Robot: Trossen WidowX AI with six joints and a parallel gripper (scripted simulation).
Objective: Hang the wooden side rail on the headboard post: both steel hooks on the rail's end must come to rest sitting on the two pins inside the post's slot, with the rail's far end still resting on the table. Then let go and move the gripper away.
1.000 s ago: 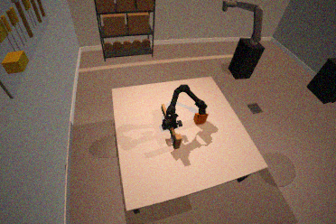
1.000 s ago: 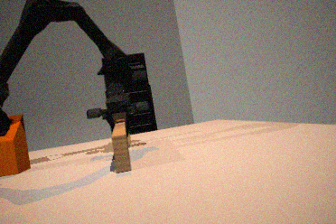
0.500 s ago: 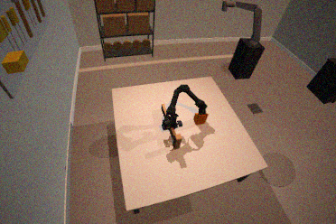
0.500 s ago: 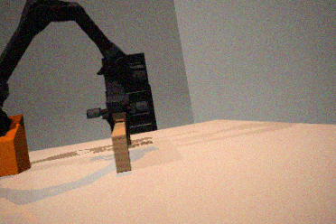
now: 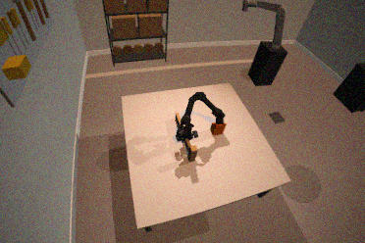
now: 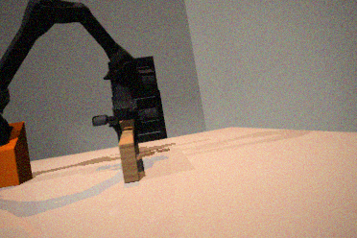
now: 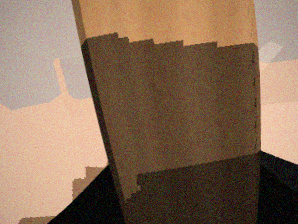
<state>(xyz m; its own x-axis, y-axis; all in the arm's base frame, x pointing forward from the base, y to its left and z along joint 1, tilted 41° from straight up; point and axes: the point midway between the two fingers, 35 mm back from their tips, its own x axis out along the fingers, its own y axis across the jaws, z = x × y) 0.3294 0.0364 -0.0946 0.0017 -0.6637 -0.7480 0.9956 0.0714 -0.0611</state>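
Right now the wooden headboard post is 15 cm to the left of my gripper tip, 4 cm above it and 1 cm behind it.
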